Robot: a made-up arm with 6 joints. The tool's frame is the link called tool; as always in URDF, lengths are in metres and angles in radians.
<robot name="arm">
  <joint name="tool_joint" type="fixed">
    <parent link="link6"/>
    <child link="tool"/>
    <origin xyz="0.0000 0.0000 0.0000"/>
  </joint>
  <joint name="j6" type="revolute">
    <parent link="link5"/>
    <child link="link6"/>
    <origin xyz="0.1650 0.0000 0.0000"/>
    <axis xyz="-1 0 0"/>
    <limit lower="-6.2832" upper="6.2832" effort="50" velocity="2.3"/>
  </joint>
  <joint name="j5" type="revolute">
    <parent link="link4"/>
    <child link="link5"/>
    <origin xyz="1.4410 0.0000 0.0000"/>
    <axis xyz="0 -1 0"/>
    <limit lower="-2.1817" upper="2.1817" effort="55" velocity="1.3"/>
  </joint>
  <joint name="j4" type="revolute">
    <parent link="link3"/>
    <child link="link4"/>
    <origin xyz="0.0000 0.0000 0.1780"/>
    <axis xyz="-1 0 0"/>
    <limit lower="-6.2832" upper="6.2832" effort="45" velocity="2.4"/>
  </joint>
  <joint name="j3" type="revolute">
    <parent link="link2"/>
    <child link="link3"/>
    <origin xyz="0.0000 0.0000 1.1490"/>
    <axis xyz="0 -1 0"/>
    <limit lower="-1.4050" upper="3.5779" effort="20" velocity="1.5"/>
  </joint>
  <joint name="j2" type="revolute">
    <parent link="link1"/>
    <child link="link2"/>
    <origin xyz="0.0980 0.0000 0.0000"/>
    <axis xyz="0 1 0"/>
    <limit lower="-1.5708" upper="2.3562" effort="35" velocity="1.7"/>
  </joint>
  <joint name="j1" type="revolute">
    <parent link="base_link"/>
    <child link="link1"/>
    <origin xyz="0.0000 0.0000 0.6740"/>
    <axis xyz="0 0 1"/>
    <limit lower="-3.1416" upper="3.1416" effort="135" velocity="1.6"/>
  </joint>
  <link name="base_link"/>
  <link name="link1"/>
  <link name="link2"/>
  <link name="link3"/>
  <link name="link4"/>
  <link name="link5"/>
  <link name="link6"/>
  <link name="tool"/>
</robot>
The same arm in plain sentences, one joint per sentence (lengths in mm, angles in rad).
The arm has six revolute joints in a row. What follows holds with every joint at zero, and every direction is one of the base frame's.
Joint 1 is mounted 674 mm along +z from the base frame's origin and turns about +z, from -3.1416 to 3.1416 rad.
Joint 2 is mounted 98 mm along +x from joint 1 and turns about +y, from -1.5708 to 2.3562 rad.
Joint 3 is mounted 1149 mm along +z from joint 2 and turns about -y, from -1.405 to 3.5779 rad.
Joint 4 is mounted 178 mm along +z from joint 3 and turns about -x, from -6.2832 to 6.2832 rad.
Joint 5 is mounted 1441 mm along +x from joint 4 and turns about -y, from -2.1817 to 2.1817 rad.
Joint 6 is mounted 165 mm along +x from joint 5 and turns about -x, from -6.2832 to 6.2832 rad.
The tool frame, which is the frame that the pose is given for, is mounted at the same point as joint 6; its axes are parallel to the base frame's.

